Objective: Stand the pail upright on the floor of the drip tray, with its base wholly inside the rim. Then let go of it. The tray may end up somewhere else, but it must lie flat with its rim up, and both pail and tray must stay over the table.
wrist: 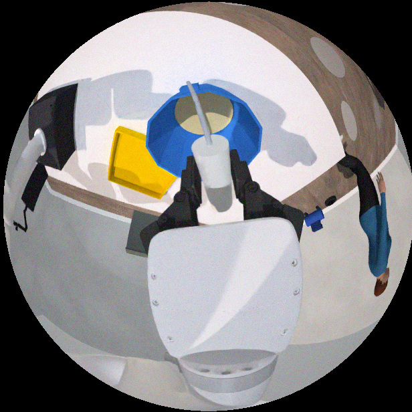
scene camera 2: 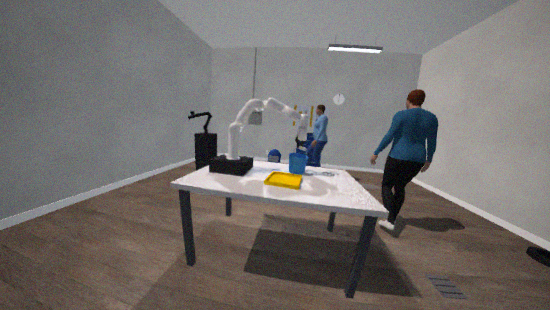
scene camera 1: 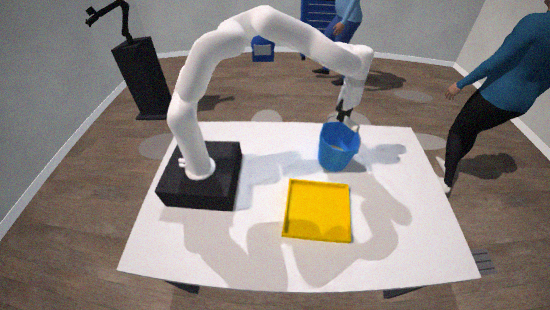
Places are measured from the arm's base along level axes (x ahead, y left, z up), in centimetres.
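Pixels of known places: gripper, fingertip midpoint: [scene camera 2: 299, 147] [scene camera 1: 342, 118]; arm's base, link origin: [scene camera 2: 233, 158] [scene camera 1: 200, 168].
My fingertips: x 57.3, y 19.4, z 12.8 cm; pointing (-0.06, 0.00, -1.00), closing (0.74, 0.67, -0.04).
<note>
Ahead of a thing's pixels: the offset from my fingertips to its middle. "spot": to the spot under its first point. Level surfaces: height alone.
The blue pail {spot: dx -3.4, dy -10.1, dz -12.1 cm} [scene camera 1: 332, 156] [scene camera 2: 297, 164] [wrist: 167, 135] is roughly upright with its mouth up, behind the yellow drip tray {dx -9.2, dy -29.5, dz -22.1 cm} [scene camera 1: 320, 206] [scene camera 2: 283, 180] [wrist: 136, 162] and outside its rim. The tray lies flat on the table, rim up. My gripper [scene camera 1: 344, 116] [scene camera 2: 301, 145] [wrist: 213, 161] is above the pail's mouth, shut on the pale cylindrical grip of the pail's handle. The handle's wire runs from the grip across the mouth in the wrist view. Whether the pail's base touches the table or hangs slightly above it is hard to tell.
The white table {dz -23.5 cm} [scene camera 1: 425, 240] [scene camera 2: 345, 195] carries the arm's black base block [scene camera 1: 200, 192] [scene camera 2: 231, 165] [wrist: 55, 125] at the left. A person in a teal top [scene camera 1: 520, 65] [scene camera 2: 412, 132] [wrist: 378, 230] is beyond the table's right side. Another person [scene camera 2: 321, 130] is behind the table.
</note>
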